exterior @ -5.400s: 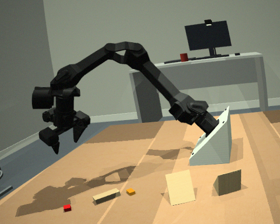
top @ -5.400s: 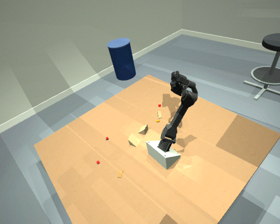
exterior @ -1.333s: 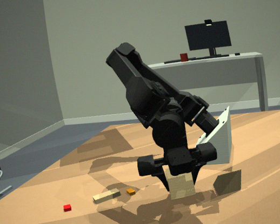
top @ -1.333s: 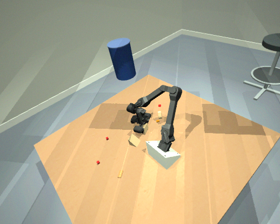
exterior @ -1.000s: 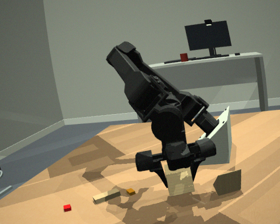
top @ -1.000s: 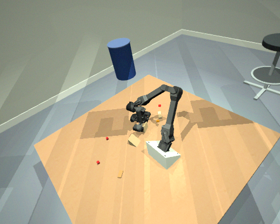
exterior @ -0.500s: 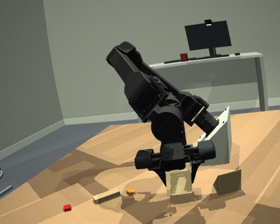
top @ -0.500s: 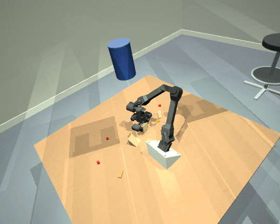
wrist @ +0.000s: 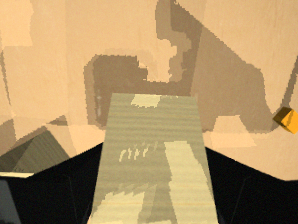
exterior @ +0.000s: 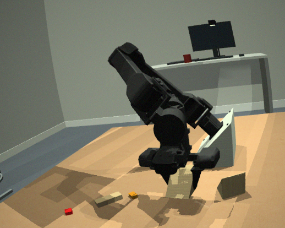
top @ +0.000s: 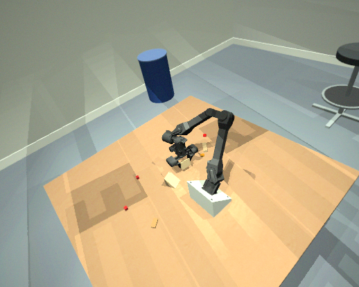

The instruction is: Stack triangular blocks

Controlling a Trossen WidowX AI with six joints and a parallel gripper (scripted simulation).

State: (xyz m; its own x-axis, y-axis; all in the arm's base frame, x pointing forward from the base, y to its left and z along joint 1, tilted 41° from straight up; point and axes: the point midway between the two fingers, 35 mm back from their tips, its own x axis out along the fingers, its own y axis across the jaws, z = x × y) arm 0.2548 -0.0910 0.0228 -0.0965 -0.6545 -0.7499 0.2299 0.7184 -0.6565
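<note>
My gripper tip is now 140 mm to the left of the orange cube, 30 mm above it and 20 mm past it. The rest, counted from my gripper tip: red cube 300 mm to the right, 90 mm ahead, 30 mm below; then pale bar 200 mm to the right, 30 mm below, 10 mm ahead.
</note>
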